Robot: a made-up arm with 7 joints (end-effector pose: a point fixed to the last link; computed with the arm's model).
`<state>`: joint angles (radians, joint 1 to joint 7).
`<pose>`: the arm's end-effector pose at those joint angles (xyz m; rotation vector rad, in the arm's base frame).
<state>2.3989 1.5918 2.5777 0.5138 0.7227 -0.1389 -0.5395</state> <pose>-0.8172 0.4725 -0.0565 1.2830 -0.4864 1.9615</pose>
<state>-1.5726 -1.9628 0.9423 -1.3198 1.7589 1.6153 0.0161</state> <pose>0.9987 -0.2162 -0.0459 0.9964 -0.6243 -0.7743</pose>
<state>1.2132 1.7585 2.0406 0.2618 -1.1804 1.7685 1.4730</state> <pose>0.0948 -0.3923 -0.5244 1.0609 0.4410 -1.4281</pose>
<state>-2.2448 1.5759 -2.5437 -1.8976 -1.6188 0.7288 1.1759</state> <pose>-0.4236 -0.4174 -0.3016 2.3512 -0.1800 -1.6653</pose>
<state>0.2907 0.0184 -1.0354 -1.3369 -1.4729 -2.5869 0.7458</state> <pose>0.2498 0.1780 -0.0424 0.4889 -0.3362 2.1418</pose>
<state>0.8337 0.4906 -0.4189 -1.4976 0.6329 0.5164 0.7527</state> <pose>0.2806 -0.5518 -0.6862 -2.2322 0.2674 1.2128</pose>
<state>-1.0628 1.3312 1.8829 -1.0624 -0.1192 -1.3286 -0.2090</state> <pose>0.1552 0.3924 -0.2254 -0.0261 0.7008 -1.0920</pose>
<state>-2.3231 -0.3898 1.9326 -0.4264 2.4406 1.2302 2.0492</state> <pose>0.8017 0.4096 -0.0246 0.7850 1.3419 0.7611</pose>
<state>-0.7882 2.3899 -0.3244 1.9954 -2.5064 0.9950 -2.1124</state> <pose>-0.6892 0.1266 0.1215 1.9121 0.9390 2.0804</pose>
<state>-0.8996 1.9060 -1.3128 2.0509 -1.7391 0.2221 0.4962</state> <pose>-0.0611 0.2643 0.2559 -0.4150 -0.9389 0.2410</pose>
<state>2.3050 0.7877 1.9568 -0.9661 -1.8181 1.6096 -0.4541</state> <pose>-0.1163 0.6027 -0.1949 0.0091 0.1684 1.2706</pose>
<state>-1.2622 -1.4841 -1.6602 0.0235 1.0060 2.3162 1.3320</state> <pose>-0.6507 0.3120 -0.2533 -0.0435 1.1009 0.9959</pose>
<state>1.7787 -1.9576 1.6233 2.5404 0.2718 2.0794 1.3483</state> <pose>-0.2216 0.3781 0.2149 0.9996 1.1161 0.6105</pose>
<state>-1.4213 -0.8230 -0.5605 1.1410 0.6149 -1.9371 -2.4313</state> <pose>-0.3202 0.5617 0.3615 -2.3560 -0.1383 -0.1823</pose>
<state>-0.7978 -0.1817 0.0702 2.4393 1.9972 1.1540 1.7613</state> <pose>0.3256 -0.3492 0.8477 -0.0554 -0.3755 -1.7437</pose>
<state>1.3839 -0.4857 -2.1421 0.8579 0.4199 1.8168 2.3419</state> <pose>0.0293 0.4126 0.6050 -1.0924 -2.1687 -1.5056</pose>
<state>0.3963 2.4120 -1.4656 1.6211 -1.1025 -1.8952 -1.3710</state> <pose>0.3379 -0.3866 0.0634 0.3690 -1.9830 -1.8571</pose>
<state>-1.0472 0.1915 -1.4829 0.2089 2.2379 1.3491 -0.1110</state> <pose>-0.6630 0.5782 0.5235 1.0733 1.3486 1.0193</pose>
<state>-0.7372 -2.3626 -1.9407 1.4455 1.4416 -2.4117 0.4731</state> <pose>-0.3912 -0.5624 0.5917 -0.2251 2.3833 1.0475</pose>
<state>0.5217 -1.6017 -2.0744 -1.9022 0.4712 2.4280 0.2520</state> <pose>0.5951 0.0593 0.2744 -1.6743 -0.5644 1.3935</pose>
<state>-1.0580 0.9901 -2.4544 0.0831 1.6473 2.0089 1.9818</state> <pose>-0.3381 0.4781 0.7430 0.0416 -1.2797 0.5273</pose>
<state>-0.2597 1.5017 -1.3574 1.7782 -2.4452 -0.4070 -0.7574</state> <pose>-0.1684 0.2090 0.1042 0.6478 0.5371 -0.2606</pose>
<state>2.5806 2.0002 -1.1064 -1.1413 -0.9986 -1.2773 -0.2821</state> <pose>0.1628 -0.5152 0.2808 2.6044 1.4428 -0.3039</pose>
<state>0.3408 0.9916 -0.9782 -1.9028 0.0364 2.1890 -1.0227</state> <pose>-0.1533 -0.6279 0.0391 0.0209 1.7287 -0.8984</pose>
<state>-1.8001 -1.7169 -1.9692 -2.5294 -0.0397 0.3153 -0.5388</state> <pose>-0.5874 -0.1075 0.5967 0.2770 -3.0109 -0.2853</pose>
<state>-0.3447 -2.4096 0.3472 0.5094 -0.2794 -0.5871 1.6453</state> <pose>-0.6006 -0.2683 -0.3951 -2.0955 -1.0808 1.6833</pose>
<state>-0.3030 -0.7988 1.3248 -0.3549 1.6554 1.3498 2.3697</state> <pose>-0.3742 0.1699 -0.7491 1.0042 2.7684 -0.4891</pose>
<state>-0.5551 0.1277 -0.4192 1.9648 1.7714 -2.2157 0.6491</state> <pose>0.3533 -0.1412 0.7861 2.7874 1.4175 -0.2291</pose>
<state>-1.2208 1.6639 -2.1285 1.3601 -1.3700 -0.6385 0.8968</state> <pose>0.1750 0.0784 0.5246 -0.5259 -0.9106 -1.6744</pose>
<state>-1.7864 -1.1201 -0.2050 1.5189 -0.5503 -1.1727 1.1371</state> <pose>-0.2007 0.3703 -0.1830 -1.2777 -0.6126 0.2938</pose>
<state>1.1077 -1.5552 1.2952 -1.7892 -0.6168 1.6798 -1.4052</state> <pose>0.0138 -0.6645 -0.0514 1.9027 -1.9711 -0.8585</pose>
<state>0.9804 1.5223 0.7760 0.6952 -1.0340 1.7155 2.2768</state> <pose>0.4893 -0.4304 -0.1935 -0.6862 0.4217 -0.3286</pose>
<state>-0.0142 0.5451 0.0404 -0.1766 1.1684 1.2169 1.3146</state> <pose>0.9089 0.1609 -0.2346 -2.1871 -1.1089 0.2045</pose>
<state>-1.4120 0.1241 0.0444 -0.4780 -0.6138 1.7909 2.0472</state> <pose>0.3519 0.4593 0.1993 -2.3456 -1.6481 0.4761</pose>
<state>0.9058 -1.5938 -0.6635 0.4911 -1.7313 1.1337 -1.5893</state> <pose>-0.0340 -0.3800 0.8008 -0.1488 -2.1446 -0.6123</pose>
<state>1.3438 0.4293 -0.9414 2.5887 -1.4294 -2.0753 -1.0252</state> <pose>0.0442 -0.0313 0.1063 1.0511 1.6993 -1.2532</pose>
